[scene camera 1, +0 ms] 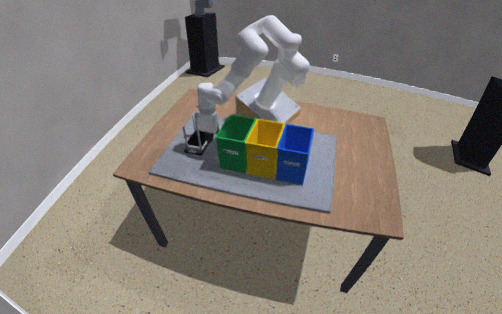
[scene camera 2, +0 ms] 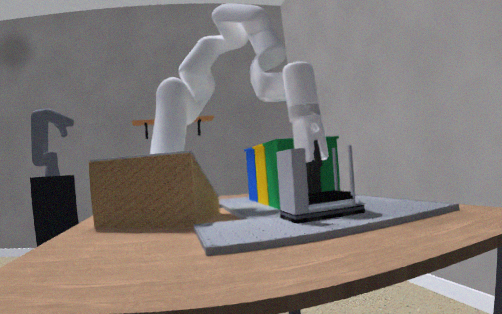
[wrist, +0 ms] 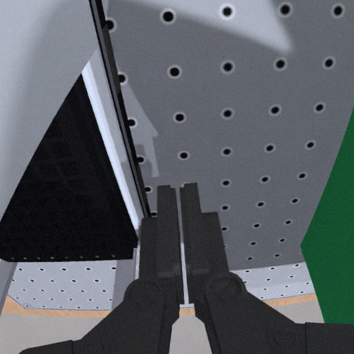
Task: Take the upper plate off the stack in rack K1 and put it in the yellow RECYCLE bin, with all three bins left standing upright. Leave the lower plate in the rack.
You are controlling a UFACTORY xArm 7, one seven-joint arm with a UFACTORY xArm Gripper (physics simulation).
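Places are measured from the arm's base along level axes (x left, y up, z ahead), in millimetres.
Pixels of known places: gripper, between the fingertips: (scene camera 1: 209, 141) (scene camera 2: 314, 192); arm's base, origin of its link: (scene camera 1: 264, 101) (scene camera 2: 164, 176).
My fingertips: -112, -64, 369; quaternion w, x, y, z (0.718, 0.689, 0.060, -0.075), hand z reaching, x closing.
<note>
For each thing: its top centre in the pictures, then the offset to it from my fingertips, as dx, dy, dz. Level surfaces: height alone.
- Rack K1, centre of its top: (scene camera 2: 318, 148) (scene camera 1: 195, 121) -73, +99, +1
- black plate, centre of its top: (scene camera 2: 316, 194) (scene camera 1: 199, 135) -74, +3, -9
- yellow RECYCLE bin, centre of its top: (scene camera 2: 285, 143) (scene camera 1: 266, 132) +291, +136, -26
- green bin, centre of its top: (scene camera 2: 299, 139) (scene camera 1: 236, 127) +163, +136, +1
- blue bin, centre of its top: (scene camera 2: 273, 146) (scene camera 1: 296, 137) +419, +136, -53
- grey perforated board, height of its surface: dy -44
- wooden table, height of its surface: dy -57
Rack K1 (scene camera 1: 194, 151) (scene camera 2: 293, 181) (wrist: 103, 110) stands upright on the board, with a grey end panel and thin posts. A black plate (scene camera 2: 334, 196) (wrist: 65, 200) lies inside it; I cannot tell the upper plate from the lower. My gripper (wrist: 178, 206) is shut and empty. Its tips point down beside the rack's long side, in the gap between the rack and the green bin; in scene camera 2 they are hidden behind the rack. The yellow RECYCLE bin (scene camera 1: 262, 167) (scene camera 2: 261, 175) stands upright between the green bin (scene camera 1: 234, 161) (scene camera 2: 273, 175) (wrist: 332, 215) and the blue bin (scene camera 1: 291, 174) (scene camera 2: 251, 175).
The grey perforated board (scene camera 1: 320, 195) (scene camera 2: 240, 235) (wrist: 200, 92) carries the rack and bins. It lies on the wooden table (scene camera 1: 367, 165) (scene camera 2: 125, 270). The robot's base block (scene camera 1: 245, 102) (scene camera 2: 145, 195) stands behind the bins. The green bin's wall is close to my gripper's right side in the wrist view.
</note>
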